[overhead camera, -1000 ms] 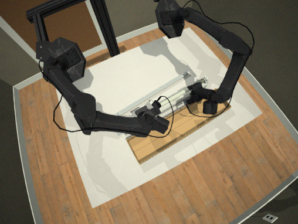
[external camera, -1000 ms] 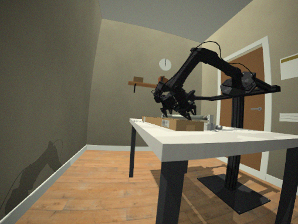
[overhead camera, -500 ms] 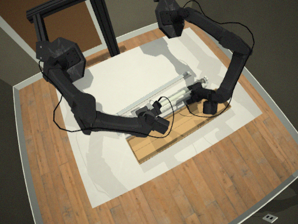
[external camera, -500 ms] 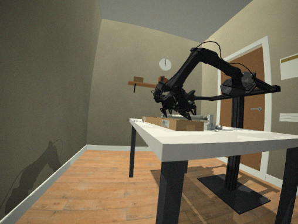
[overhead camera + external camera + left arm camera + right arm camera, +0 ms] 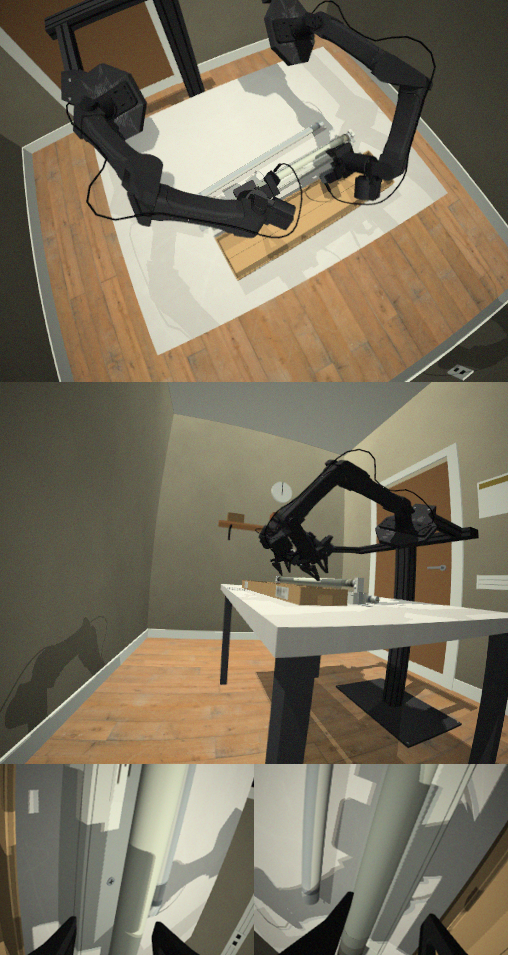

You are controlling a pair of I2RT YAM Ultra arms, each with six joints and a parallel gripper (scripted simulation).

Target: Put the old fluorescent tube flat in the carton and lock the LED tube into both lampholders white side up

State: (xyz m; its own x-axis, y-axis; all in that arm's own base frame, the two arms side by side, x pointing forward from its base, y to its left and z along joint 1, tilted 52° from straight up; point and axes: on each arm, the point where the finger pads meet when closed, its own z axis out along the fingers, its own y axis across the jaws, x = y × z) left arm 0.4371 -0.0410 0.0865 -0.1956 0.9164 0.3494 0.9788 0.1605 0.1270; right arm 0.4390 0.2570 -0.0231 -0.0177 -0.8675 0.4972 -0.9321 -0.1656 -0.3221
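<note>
Now: the old fluorescent tube 4 cm behind my right hand, 16 cm to the left of it and 4 cm below it. The rest, counted from my right hand: LED tube (15 cm behind, 14 cm to the left, 9 cm below); then brown carton (11 cm ahead, 18 cm to the left, 8 cm below).
</note>
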